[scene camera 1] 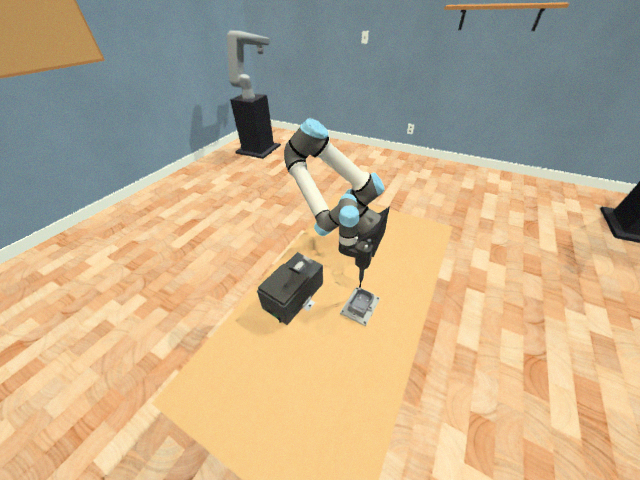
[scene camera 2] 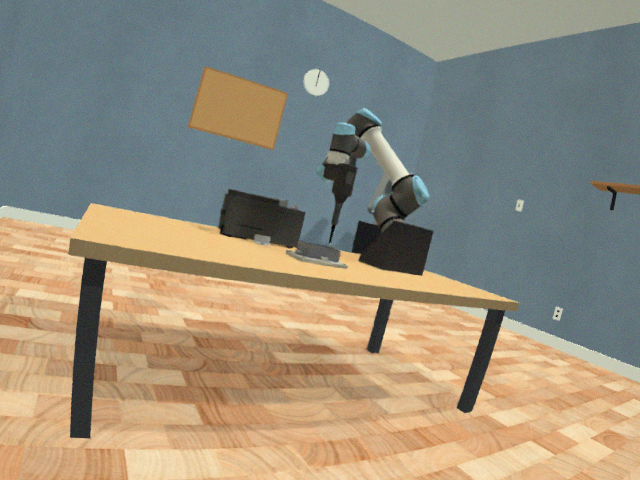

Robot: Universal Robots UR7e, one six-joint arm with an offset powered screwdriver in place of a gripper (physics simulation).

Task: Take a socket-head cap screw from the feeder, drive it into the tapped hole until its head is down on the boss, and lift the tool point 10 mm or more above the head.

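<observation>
My gripper, a dark powered screwdriver [scene camera 1: 360, 285] [scene camera 2: 330, 242], points down with its thin bit at the far edge of the grey housing [scene camera 1: 353, 308] [scene camera 2: 316, 251]. In scene camera 2 the tip is at the top rim of the housing, toward its right end; whether it touches cannot be told. The housing sits on a light plate [scene camera 1: 365, 321] [scene camera 2: 297, 256]. The black box-shaped feeder [scene camera 1: 281, 284] [scene camera 2: 258, 217] stands beside it, apart from the tool. The screw, the boss and the tapped hole are too small to make out, so whether the bit holds a screw cannot be told.
The housing and feeder stand on the wooden table [scene camera 1: 310, 392] [scene camera 2: 155, 248]. A small pale piece [scene camera 1: 308, 305] [scene camera 2: 262, 239] sits at the feeder's side. The arm's black base mount [scene camera 1: 382, 232] [scene camera 2: 403, 248] is behind the housing. A grey arm on a black pedestal [scene camera 1: 252, 124] stands by the far wall.
</observation>
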